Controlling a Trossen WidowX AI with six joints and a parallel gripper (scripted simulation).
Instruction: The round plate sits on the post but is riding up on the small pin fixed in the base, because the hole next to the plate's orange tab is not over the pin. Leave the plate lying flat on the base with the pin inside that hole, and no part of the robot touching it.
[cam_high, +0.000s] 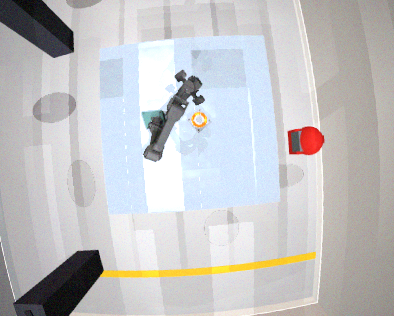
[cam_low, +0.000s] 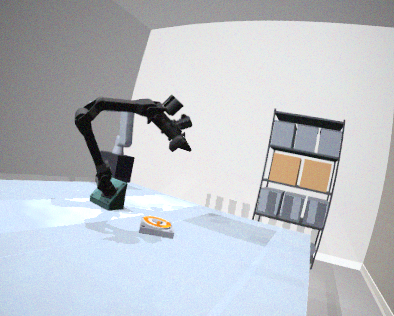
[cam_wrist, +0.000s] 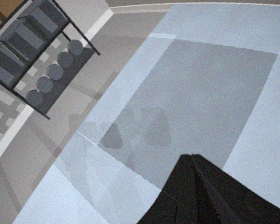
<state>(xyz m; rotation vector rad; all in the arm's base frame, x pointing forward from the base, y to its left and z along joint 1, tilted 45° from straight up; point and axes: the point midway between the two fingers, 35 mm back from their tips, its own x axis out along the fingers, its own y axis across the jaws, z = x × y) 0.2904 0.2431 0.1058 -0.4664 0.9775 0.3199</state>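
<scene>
Right now my gripper tip is 29 cm above the grey square base, 15 cm to the left of it and 1 cm past it.
</scene>
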